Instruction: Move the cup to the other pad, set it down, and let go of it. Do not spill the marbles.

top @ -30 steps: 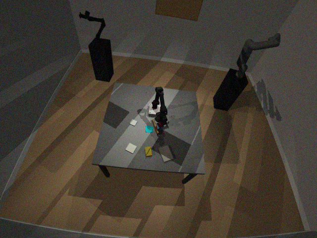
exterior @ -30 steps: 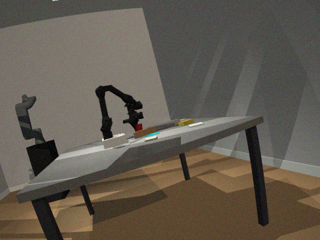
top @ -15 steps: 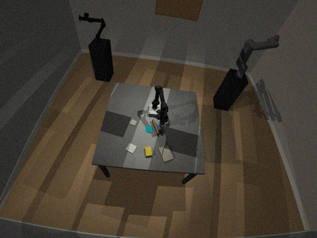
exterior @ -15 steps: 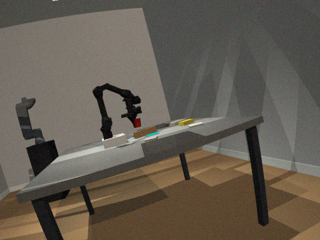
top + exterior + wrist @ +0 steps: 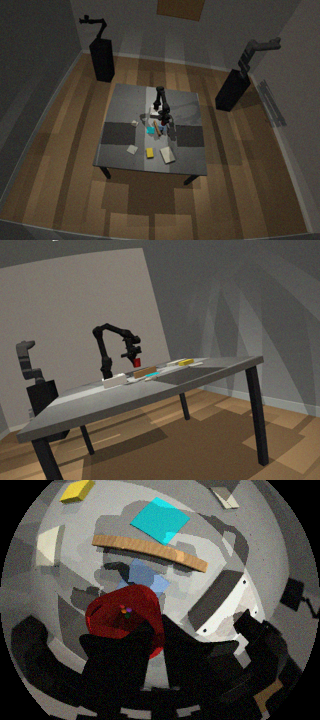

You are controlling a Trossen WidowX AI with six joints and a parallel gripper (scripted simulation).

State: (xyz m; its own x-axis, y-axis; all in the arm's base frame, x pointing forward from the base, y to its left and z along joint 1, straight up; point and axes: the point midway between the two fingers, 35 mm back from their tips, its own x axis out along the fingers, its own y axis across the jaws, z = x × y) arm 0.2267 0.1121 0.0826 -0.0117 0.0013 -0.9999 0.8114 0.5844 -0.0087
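My gripper tip is 130 mm to the left of the teal pad, 120 mm above it and 100 mm short of it. The rest, counted from my gripper tip: blue pad: 120 mm below, 30 mm ahead, 20 mm to the left; brown block: 90 mm below, 70 mm ahead, 50 mm to the right; red cup: 20 mm to the left, 20 mm ahead.
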